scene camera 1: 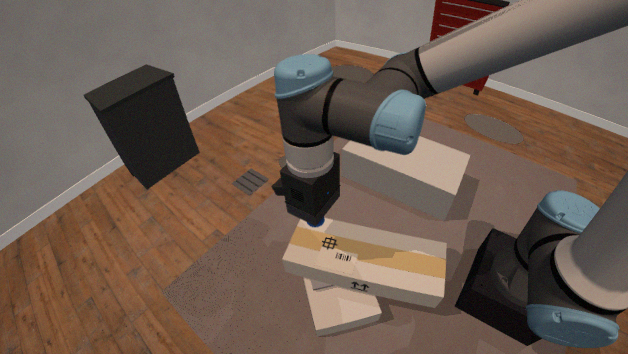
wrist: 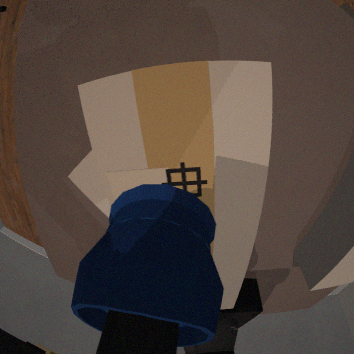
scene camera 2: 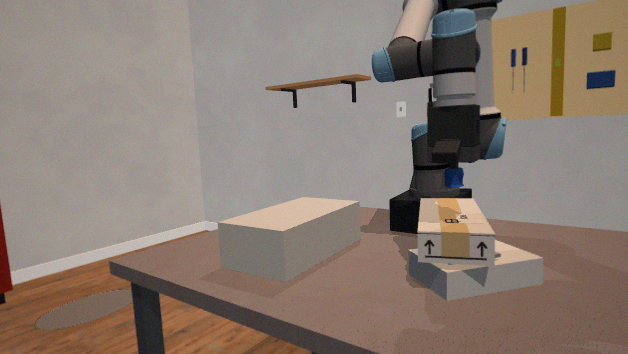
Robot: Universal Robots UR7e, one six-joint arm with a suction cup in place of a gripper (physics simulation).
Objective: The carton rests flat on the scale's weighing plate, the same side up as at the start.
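Places are measured from the arm's base along level axes (x left, y back, z up), in metres.
Pixels of known places: hand, its tool point: (wrist: 160, 231) (scene camera 2: 453, 185); arm's base, origin of its link: (scene camera 1: 521, 276) (scene camera 2: 434, 194).
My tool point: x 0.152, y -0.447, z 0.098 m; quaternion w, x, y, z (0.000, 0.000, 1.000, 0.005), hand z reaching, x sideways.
Ahead of a thing's pixels: the offset from my tool point to its top centre.
The carton {dy +0.108, dx -0.031, dz -0.076 m} (scene camera 1: 385, 252) (scene camera 2: 455, 245) (wrist: 175, 110), pale with a tan tape strip, lies flat across the low pale scale {dy +0.063, dx +0.024, dz -0.136 m} (scene camera 1: 345, 315) (scene camera 2: 505, 277) (wrist: 85, 175), with its arrows pointing up. It is turned relative to the scale and its ends reach beyond it. The carton hides most of the weighing plate; a thin grey edge of it shows in both scene views. My gripper, a blue suction cup (scene camera 1: 315, 221) (scene camera 2: 454, 177) (wrist: 162, 210), is off and holds nothing. It hangs above the carton, with a gap visible in the second scene view.
A large pale box {dy +0.060, dx -0.418, dz -0.092 m} (scene camera 1: 410, 162) (scene camera 2: 295, 220) stands on the table (scene camera 1: 240, 300) (scene camera 2: 200, 295), apart from the scale. The arm's black base (scene camera 1: 492, 290) (scene camera 2: 404, 214) stands near one end of the carton. A dark cabinet (scene camera 1: 150, 130) shows at the left in the first scene view.
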